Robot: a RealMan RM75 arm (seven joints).
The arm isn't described. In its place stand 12 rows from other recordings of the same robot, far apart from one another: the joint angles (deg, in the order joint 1, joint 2, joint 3, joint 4, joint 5, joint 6, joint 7), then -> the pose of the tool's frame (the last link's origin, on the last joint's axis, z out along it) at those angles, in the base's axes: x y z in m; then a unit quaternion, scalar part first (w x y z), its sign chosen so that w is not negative.
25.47, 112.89, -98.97, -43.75, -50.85, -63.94, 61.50 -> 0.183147 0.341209 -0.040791 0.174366 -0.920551 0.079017 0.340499
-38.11, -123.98, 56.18, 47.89, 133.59, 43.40, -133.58 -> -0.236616 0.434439 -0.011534 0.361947 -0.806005 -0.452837 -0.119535
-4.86, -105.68, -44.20, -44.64, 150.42, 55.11, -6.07 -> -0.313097 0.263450 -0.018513 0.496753 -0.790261 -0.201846 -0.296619
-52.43, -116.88, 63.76, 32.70, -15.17, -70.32, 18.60 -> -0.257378 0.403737 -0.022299 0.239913 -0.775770 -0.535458 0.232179
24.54, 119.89, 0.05, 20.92, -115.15, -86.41, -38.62 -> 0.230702 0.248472 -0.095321 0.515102 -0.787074 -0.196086 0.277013
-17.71, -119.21, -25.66, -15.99, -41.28, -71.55, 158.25 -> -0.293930 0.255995 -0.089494 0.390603 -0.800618 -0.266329 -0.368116
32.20, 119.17, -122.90, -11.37, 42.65, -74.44, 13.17 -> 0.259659 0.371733 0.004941 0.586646 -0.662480 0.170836 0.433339
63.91, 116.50, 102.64, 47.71, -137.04, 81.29, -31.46 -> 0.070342 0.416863 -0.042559 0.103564 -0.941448 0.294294 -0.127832
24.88, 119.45, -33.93, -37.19, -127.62, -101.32, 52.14 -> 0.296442 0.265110 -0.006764 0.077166 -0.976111 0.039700 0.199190
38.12, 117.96, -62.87, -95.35, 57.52, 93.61, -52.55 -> 0.065340 0.355997 0.081408 0.182446 -0.976925 0.074523 0.082319
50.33, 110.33, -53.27, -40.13, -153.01, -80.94, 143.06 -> 0.241735 0.418584 0.042642 0.187607 -0.839941 0.492486 -0.129465
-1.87, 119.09, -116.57, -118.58, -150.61, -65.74, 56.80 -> 0.115144 0.227893 -0.034328 0.157066 -0.768758 -0.591967 -0.184164
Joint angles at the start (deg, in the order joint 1, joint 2, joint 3, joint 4, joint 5, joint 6, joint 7):
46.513 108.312 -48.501 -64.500 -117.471 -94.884 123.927
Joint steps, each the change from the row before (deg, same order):
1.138 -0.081 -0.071 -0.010 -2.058 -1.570 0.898
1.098 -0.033 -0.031 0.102 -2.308 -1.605 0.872
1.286 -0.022 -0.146 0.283 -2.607 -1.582 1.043
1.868 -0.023 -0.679 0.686 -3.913 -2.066 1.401
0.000 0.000 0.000 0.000 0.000 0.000 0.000
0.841 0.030 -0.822 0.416 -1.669 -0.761 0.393
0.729 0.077 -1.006 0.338 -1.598 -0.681 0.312
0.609 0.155 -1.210 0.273 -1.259 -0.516 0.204
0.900 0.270 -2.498 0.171 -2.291 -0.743 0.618
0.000 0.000 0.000 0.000 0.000 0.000 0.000
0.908 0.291 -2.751 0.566 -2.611 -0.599 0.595
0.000 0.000 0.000 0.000 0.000 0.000 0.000
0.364 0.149 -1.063 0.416 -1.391 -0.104 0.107
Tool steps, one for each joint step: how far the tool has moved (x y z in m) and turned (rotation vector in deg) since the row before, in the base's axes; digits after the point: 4 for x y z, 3 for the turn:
-0.0027 -0.0004 -0.0018 -1.501 -1.932 -0.326
-0.0014 -0.0005 -0.0020 -1.524 -2.101 -0.604
-0.0016 -0.0001 -0.0026 -1.613 -2.370 -0.871
-0.0016 -0.0001 -0.0049 -2.385 -3.880 -1.376
0.0000 0.0000 0.0000 0.000 0.000 0.000
-0.0010 -0.0002 -0.0037 -1.245 -2.062 -0.290
-0.0007 -0.0006 -0.0040 -1.219 -2.156 -0.181
-0.0010 -0.0009 -0.0047 -1.216 -1.987 0.063
-0.0012 -0.0017 -0.0078 -1.827 -3.886 0.051
0.0000 0.0000 0.0000 0.000 0.000 0.000
0.0006 -0.0017 -0.0084 -1.837 -4.369 -0.168
0.0000 0.0000 0.0000 0.000 0.000 0.000
0.0015 -0.0003 -0.0034 -0.608 -2.012 -0.144

